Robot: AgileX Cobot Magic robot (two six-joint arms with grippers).
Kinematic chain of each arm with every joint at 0, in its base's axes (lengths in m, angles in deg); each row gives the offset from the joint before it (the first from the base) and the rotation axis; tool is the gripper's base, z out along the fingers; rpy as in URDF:
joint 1: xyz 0 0 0.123 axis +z
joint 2: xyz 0 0 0 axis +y
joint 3: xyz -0.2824 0 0.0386 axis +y
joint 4: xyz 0.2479 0 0.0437 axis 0.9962 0 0.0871
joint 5: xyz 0 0 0 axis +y
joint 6: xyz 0.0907 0 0.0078 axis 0.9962 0 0.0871
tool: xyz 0 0 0 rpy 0 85 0
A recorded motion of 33 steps. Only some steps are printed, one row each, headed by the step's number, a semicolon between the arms.
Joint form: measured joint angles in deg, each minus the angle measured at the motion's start. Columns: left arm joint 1, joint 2, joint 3, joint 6, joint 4, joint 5; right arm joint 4, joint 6, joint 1, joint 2, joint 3, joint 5.
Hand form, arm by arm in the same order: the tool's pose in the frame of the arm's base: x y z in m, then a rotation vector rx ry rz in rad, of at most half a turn. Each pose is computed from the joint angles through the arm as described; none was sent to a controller.
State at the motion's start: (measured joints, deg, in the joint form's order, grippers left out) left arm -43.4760 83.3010 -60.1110 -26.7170 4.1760 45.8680; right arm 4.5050 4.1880 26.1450 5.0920 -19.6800 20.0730
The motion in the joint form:
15: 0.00 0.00 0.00 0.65 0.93 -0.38; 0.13 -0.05 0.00 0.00 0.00 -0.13
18: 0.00 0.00 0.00 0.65 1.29 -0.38; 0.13 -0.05 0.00 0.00 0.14 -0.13
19: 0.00 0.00 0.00 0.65 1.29 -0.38; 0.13 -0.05 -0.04 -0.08 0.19 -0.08
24: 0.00 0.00 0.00 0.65 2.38 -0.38; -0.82 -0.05 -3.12 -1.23 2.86 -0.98
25: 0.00 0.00 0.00 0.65 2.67 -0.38; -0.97 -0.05 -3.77 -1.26 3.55 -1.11
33: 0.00 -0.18 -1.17 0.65 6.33 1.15; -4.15 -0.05 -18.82 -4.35 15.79 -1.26
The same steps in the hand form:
15: 0.2150 -0.1959 0.2691 0.4734 2.6659 -0.2740; 0.0366 0.0208 0.2906 -0.2667 1.5752 0.4942
18: 0.2153 -0.1956 0.2692 0.4774 2.6627 -0.2676; 0.0369 0.0209 0.2899 -0.2671 1.5776 0.4938
19: 0.2153 -0.1956 0.2692 0.4774 2.6627 -0.2676; 0.0367 0.0208 0.2896 -0.2666 1.5780 0.4932
24: 0.2162 -0.1947 0.2693 0.4896 2.6529 -0.2483; 0.0394 0.0188 0.2768 -0.2317 1.5900 0.4328
25: 0.2164 -0.1945 0.2693 0.4929 2.6502 -0.2432; 0.0406 0.0187 0.2732 -0.2249 1.5995 0.4200
33: 0.2197 -0.1915 0.2756 0.5280 2.6186 -0.1740; 0.0522 0.0069 0.2055 -0.0452 1.7588 0.1517

